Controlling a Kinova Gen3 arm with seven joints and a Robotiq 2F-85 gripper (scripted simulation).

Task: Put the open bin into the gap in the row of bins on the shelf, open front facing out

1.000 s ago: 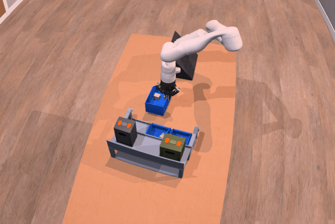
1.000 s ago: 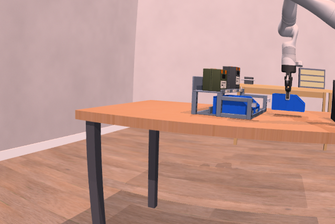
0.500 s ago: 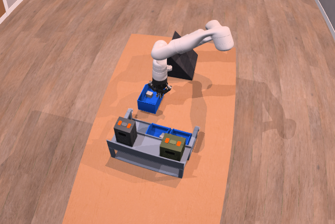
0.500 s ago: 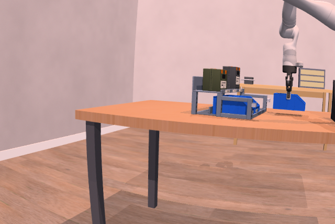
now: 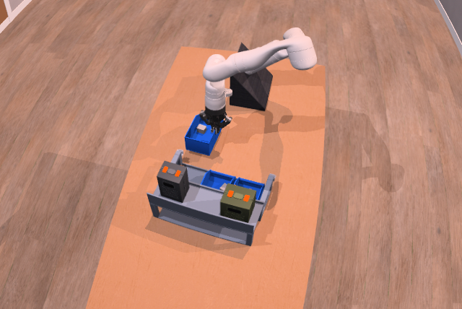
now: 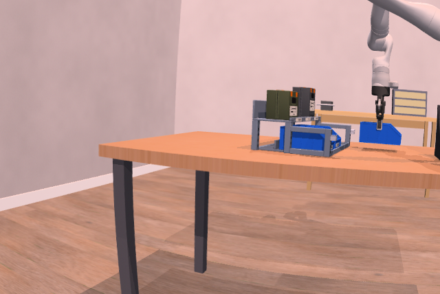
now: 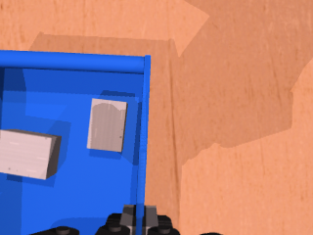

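Right now my hand is 4 cm past the grey block, 6 cm to the left of it and 6 cm above it. The rest, counted from my hand: grey shelf (27 cm ahead, 3 cm to the left, 3 cm below); dark grey box (31 cm ahead, 10 cm to the right, 6 cm above); olive box (36 cm ahead, 13 cm to the left, 5 cm above).
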